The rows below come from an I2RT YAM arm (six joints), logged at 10 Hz.
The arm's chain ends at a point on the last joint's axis. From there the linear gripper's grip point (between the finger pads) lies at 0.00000 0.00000 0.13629 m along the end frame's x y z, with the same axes.
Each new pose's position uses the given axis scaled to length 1; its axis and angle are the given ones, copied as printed.
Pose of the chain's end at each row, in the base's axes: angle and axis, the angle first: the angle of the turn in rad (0 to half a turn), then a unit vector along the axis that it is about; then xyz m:
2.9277 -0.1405 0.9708 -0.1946 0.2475 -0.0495 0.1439
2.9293 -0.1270 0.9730 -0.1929 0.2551 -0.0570 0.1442
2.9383 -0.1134 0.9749 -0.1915 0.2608 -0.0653 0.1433
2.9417 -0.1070 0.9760 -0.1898 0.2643 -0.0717 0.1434
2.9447 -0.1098 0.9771 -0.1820 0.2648 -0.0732 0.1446
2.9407 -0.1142 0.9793 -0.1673 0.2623 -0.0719 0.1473
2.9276 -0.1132 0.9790 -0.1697 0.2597 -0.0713 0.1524
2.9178 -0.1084 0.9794 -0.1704 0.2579 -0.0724 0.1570
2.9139 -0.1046 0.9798 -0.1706 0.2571 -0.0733 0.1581
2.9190 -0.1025 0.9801 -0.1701 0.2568 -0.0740 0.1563
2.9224 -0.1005 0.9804 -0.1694 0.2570 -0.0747 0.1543
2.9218 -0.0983 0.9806 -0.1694 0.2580 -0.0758 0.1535
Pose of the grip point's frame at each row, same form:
2.9277 -0.1405 0.9708 -0.1946 0.2830 -0.0963 0.0209
2.9293 -0.1270 0.9730 -0.1929 0.2896 -0.1039 0.0210
2.9383 -0.1134 0.9749 -0.1915 0.2935 -0.1125 0.0197
2.9417 -0.1070 0.9760 -0.1898 0.2962 -0.1188 0.0195
2.9447 -0.1098 0.9771 -0.1820 0.2962 -0.1183 0.0199
2.9407 -0.1142 0.9793 -0.1673 0.2941 -0.1130 0.0213
2.9276 -0.1132 0.9790 -0.1697 0.2932 -0.1128 0.0270
2.9178 -0.1084 0.9794 -0.1704 0.2925 -0.1140 0.0319
2.9139 -0.1046 0.9798 -0.1706 0.2920 -0.1151 0.0332
2.9190 -0.1025 0.9801 -0.1701 0.2910 -0.1158 0.0312
2.9224 -0.1005 0.9804 -0.1694 0.2906 -0.1165 0.0290
2.9218 -0.0983 0.9806 -0.1694 0.2916 -0.1176 0.0282

